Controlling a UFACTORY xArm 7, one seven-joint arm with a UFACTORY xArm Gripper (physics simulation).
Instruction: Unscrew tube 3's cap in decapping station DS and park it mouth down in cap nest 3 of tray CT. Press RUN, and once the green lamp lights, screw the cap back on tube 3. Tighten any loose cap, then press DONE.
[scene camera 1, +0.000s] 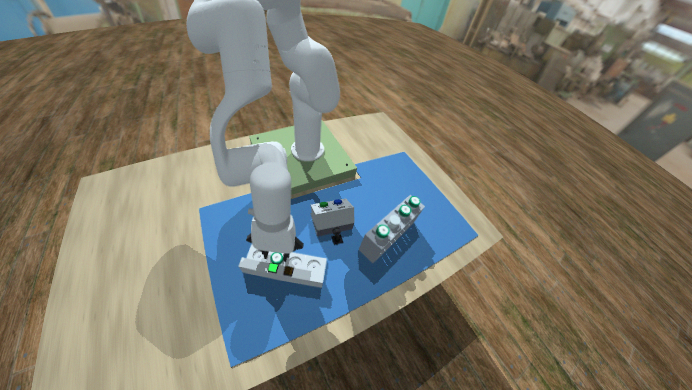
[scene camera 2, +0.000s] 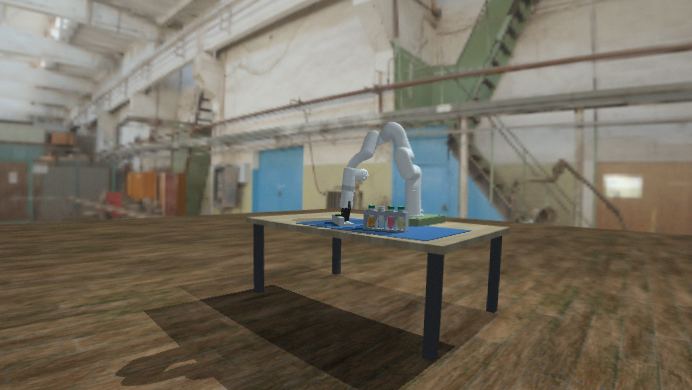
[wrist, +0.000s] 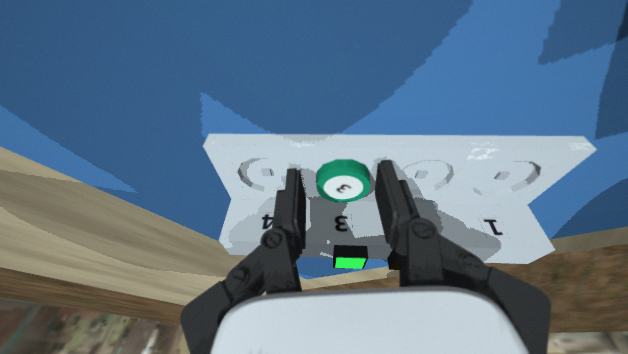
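Pixels of known places: gripper, between the fingertips: (scene camera 1: 276, 255) (scene camera 2: 344, 220) (wrist: 338, 179); arm's base, origin of its link: (scene camera 1: 307, 150) (scene camera 2: 412, 216).
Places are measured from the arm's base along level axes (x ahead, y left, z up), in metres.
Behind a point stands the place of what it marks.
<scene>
The green cap (scene camera 1: 276, 258) @[x 0.367, y -0.242, z -0.018 m] (wrist: 343, 181) @[x 0.357, y -0.237, z -0.018 m] sits in nest 3 of the pale tray CT (scene camera 1: 317, 276) @[x 0.465, y -0.165, z 0.006 m] (wrist: 530, 144) @[x 0.399, y -0.140, z -0.031 m], its white face numbered 3 upward. My gripper (scene camera 1: 276, 254) @[x 0.358, y -0.240, z -0.021 m] (scene camera 2: 345, 219) @[x 0.358, y -0.240, z -0.021 m] (wrist: 338, 179) @[x 0.358, y -0.240, z -0.021 m] is partly open and holds nothing; its fingers stand on either side of the cap, with a gap at each side. How deep the tips reach is hard to tell. A green lamp (scene camera 1: 273, 268) @[x 0.404, y -0.259, z 0.015 m] (wrist: 350, 262) @[x 0.399, y -0.258, z 0.015 m] is lit on the tray's edge; the lamp beside it (scene camera 1: 288, 271) @[x 0.426, y -0.227, z 0.015 m] is dark. In station DS (scene camera 1: 370, 248) @[x 0.459, y -0.003, z 0.019 m] (scene camera 2: 406, 223) @[x 0.404, y 0.210, z 0.002 m], an uncapped tube (scene camera 1: 395, 222) @[x 0.442, y 0.073, z 0.081 m] (scene camera 2: 381, 220) @[x 0.444, y 0.088, z 0.009 m] stands among three green-capped tubes.
A grey button box (scene camera 1: 332, 220) @[x 0.335, y -0.059, z 0.019 m] with a green button (scene camera 1: 323, 204) @[x 0.281, y -0.063, z 0.032 m] and a blue button (scene camera 1: 338, 202) @[x 0.294, y -0.020, z 0.036 m] stands between tray and station. A small black object (scene camera 1: 337, 237) @[x 0.375, y -0.058, z -0.017 m] is in front of it. The blue mat (scene camera 1: 400, 170) @[x 0.198, y 0.327, z -0.038 m] lies on the wooden table (scene camera 1: 110, 200) @[x -0.062, y -0.730, z -0.041 m] (scene camera 2: 445, 245) @[x 0.609, y 0.523, z -0.042 m].
</scene>
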